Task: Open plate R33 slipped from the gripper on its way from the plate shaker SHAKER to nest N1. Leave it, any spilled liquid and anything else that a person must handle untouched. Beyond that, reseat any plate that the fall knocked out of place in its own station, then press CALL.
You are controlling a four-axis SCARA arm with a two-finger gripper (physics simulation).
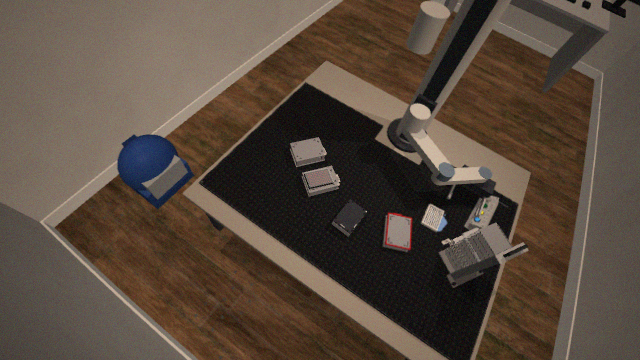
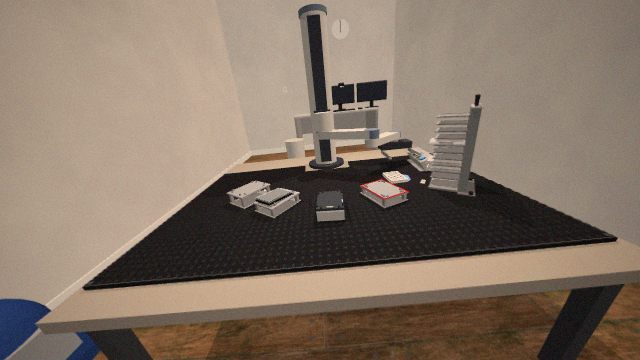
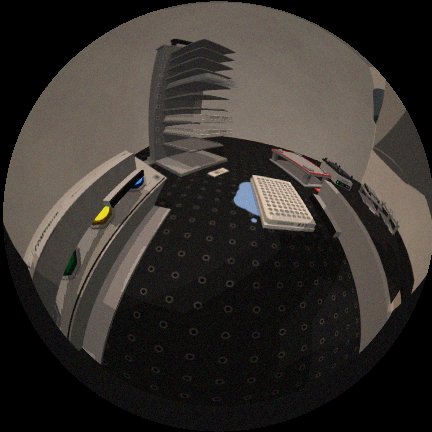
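Seen in the pictures: gripper, between the fingertips: [image 1: 463,206] [image 2: 405,156] [image 3: 230,168]; arm's base, origin of its link: [image 2: 326,163].
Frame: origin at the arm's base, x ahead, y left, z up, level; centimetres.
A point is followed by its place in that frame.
The open plate R33 [image 1: 433,217] @[x 41.9, y 33.7, z 2.3 cm] [image 2: 395,176] @[x 43.4, y 33.4, z 2.9 cm] [image 3: 282,202] @[x 39.9, y 33.7, z 2.5 cm] lies on the mat, with spilled blue liquid [image 1: 442,224] @[x 41.9, y 39.5, z 1.2 cm] [image 2: 407,178] [image 3: 245,199] @[x 40.7, y 39.3, z 1.4 cm] against one side. My gripper [image 3: 230,168] @[x 32.0, y 42.6, z 9.6 cm] is open, with nothing between its fingers. Its left finger stands close to the button panel [image 1: 482,212] @[x 27.7, y 52.8, z 8.3 cm] [image 2: 420,158] @[x 32.4, y 51.1, z 7.5 cm], its dark tip beside the blue button [image 3: 137,181] @[x 32.5, y 51.0, z 7.5 cm]. A yellow button [image 3: 102,215] @[x 27.5, y 51.5, z 7.5 cm] and a green button [image 3: 71,264] @[x 22.9, y 51.6, z 7.5 cm] also show. A dark-topped device [image 1: 350,217] @[x 69.4, y -1.0, z 6.8 cm] [image 2: 330,205] @[x 73.4, y -1.6, z 6.6 cm], seemingly the shaker, stands mid-mat. A plate [image 1: 320,178] @[x 60.9, y -23.8, z 7.6 cm] [image 2: 276,197] @[x 64.5, y -22.9, z 7.7 cm] sits on a pale station.
A tall plate rack [image 2: 472,150] @[x 64.7, y 53.8, z 19.2 cm] [image 3: 157,100] @[x 52.6, y 59.3, z 17.1 cm] stands near the panel, with plates on some shelves. A red-edged station [image 1: 398,231] @[x 61.1, y 21.4, z 5.3 cm] [image 2: 384,190] @[x 62.8, y 21.4, z 5.3 cm] [image 3: 300,165] @[x 53.9, y 25.2, z 5.4 cm] stands beside the open plate. Another pale station [image 1: 308,151] @[x 50.8, y -38.0, z 6.9 cm] [image 2: 249,190] @[x 52.3, y -38.1, z 6.9 cm] is farther left. A small pale tag [image 2: 423,181] @[x 49.7, y 44.5, z 1.5 cm] [image 3: 218,172] @[x 48.9, y 44.3, z 1.5 cm] lies near the rack.
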